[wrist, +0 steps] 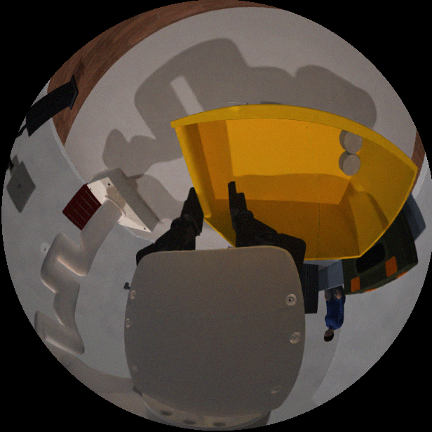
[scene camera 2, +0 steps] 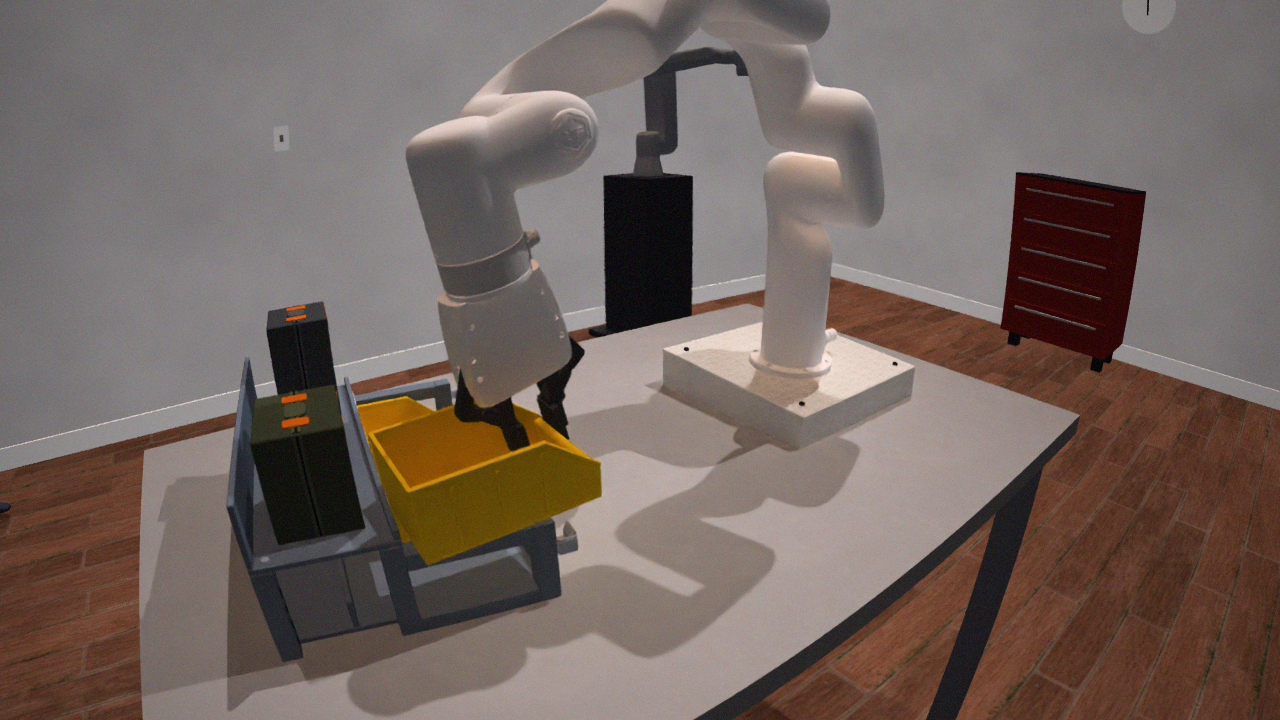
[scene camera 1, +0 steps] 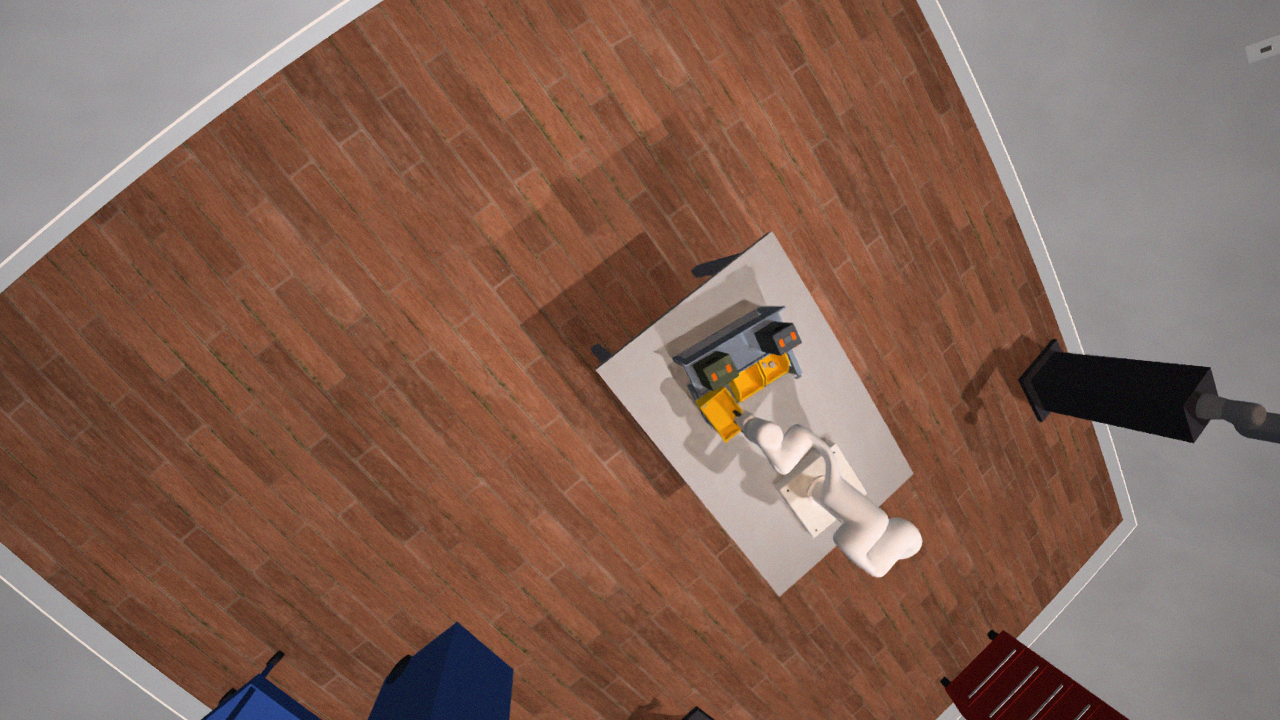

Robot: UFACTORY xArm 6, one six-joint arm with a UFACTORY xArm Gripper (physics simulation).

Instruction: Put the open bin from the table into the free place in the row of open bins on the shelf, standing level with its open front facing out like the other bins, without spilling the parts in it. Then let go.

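Frame: origin at the arm's base, x ahead, y left, z up, level; metres.
Seen in the pictures: arm's base, origin of its link: (scene camera 2: 790, 362) (scene camera 1: 820, 490).
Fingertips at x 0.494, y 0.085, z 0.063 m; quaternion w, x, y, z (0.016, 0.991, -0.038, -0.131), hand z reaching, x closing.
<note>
Offsets run from my fingertips to a thing's top centre. "spot": to the spot under its first point. Level surfaces: height alone.
The yellow open bin {dx +0.076, dy +0.024, dz +0.059 m} (scene camera 1: 717, 413) (scene camera 2: 501, 492) (wrist: 272, 150) is at the near end of the shelf's front row in scene view 2. It juts out farther than the other yellow bins {spot: dx +0.036, dy -0.137, dz -0.108 m} (scene camera 1: 748, 383) and looks slightly tilted, its open front a little higher. Two round grey parts (wrist: 350, 152) lie inside toward the back. My gripper (scene camera 1: 739, 417) (scene camera 2: 539, 437) (wrist: 214, 194) is at its front wall, one finger inside and one outside, with a visible gap around the thin wall; it looks open. How the bin's underside rests on the shelf (scene camera 1: 729, 334) (scene camera 2: 400, 591) is hidden.
A dark green case {dx +0.219, dy -0.045, dz +0.082 m} (scene camera 1: 716, 370) (scene camera 2: 308, 474) (wrist: 385, 265) and a black case {dx +0.158, dy -0.268, dz +0.107 m} (scene camera 1: 776, 338) (scene camera 2: 300, 349) stand on the shelf behind the bins. The shelf's back panel rises behind them. The arm's white base (scene camera 2: 716, 376) stands on the table {dz -0.117 m} (scene camera 2: 966, 429).
</note>
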